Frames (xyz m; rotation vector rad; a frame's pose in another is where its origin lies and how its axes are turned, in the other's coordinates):
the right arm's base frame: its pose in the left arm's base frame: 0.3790 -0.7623 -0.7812 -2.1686 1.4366 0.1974
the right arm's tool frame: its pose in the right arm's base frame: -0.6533 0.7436 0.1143 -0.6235 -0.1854 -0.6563
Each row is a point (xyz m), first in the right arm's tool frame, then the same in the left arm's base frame.
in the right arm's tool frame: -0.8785 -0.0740 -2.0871
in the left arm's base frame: -0.4524 -0.4708 1.3871
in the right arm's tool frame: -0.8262 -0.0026 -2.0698
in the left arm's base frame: -0.4409 -0.5499 1.3453
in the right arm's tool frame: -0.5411 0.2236 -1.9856
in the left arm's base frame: -0.3148 -0.8317 1.1351
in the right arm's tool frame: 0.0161 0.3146 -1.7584
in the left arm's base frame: 0.0360 -1.0435 0.6851
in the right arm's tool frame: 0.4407 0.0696 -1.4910
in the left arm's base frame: 0.3818 -0.8939 0.2729
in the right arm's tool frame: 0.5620 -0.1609 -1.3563
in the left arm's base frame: 0.5167 -0.6903 0.1107
